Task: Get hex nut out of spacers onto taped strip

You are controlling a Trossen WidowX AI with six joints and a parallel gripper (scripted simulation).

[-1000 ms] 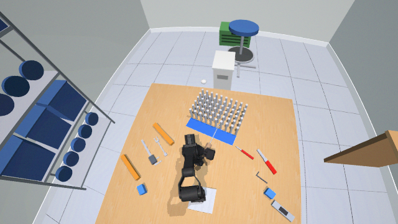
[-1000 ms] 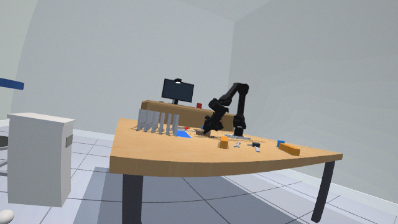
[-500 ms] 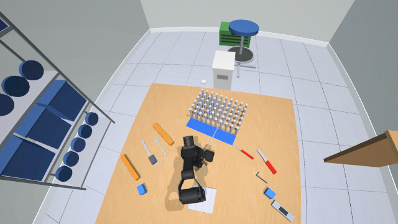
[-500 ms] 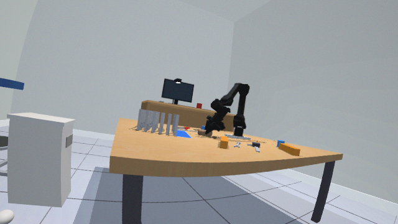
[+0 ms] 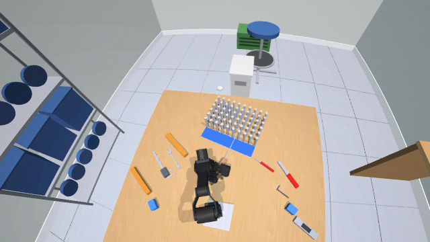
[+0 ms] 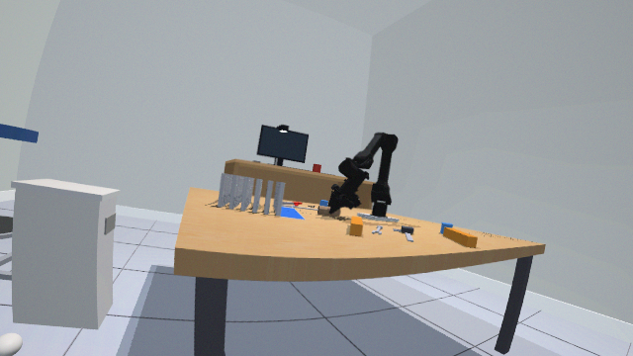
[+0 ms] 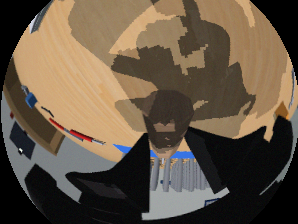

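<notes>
Now: gripper tip 10 cm short of the brown-handled hook tool and 3 cm to the left of it. Also, from my gripper tip: red screwdriver: 5 cm ahead, 24 cm to the right, 1 cm below; blue taped strip: 17 cm ahead, 1 cm to the right, 2 cm below; small wrench: 32 cm to the left, 2 cm below.
</notes>
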